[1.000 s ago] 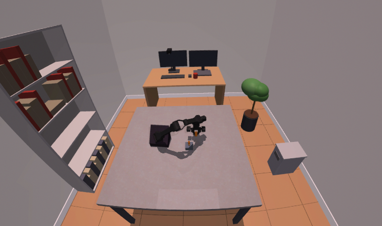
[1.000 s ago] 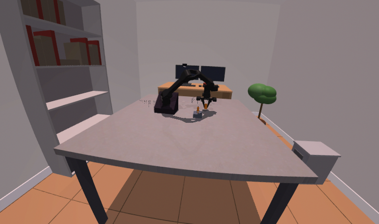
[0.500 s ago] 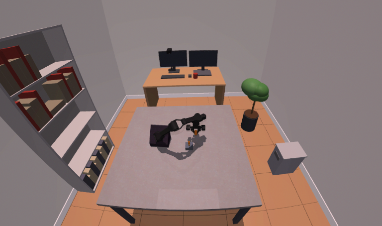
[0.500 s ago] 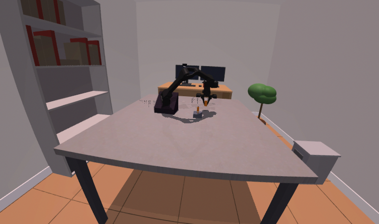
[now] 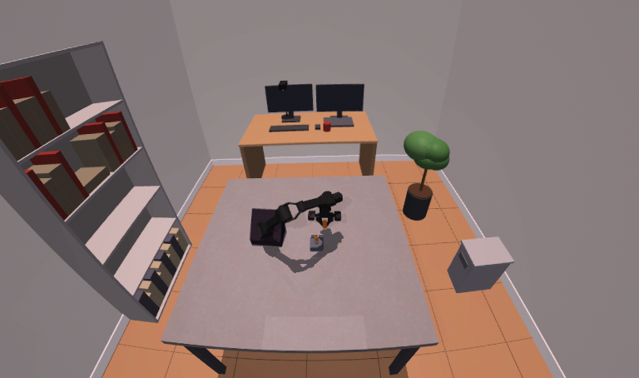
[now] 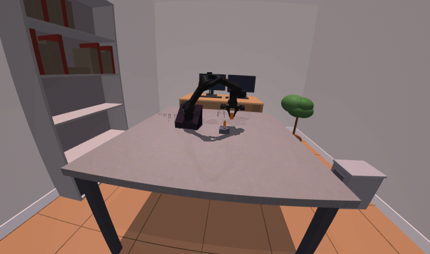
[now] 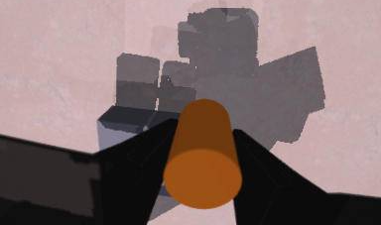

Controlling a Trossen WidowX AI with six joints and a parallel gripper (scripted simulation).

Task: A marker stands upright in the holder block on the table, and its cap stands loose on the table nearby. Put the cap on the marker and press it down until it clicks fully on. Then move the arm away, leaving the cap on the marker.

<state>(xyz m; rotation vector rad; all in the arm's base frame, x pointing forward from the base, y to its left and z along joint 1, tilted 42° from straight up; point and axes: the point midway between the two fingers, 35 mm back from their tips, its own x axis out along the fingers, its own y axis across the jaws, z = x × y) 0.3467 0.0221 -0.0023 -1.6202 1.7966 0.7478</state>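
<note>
My gripper tip is now 5 cm past the holder block, 7 cm to the left of it and 8 cm above it. The rest, counted from my gripper tip: orange cap (1 cm above).
</note>
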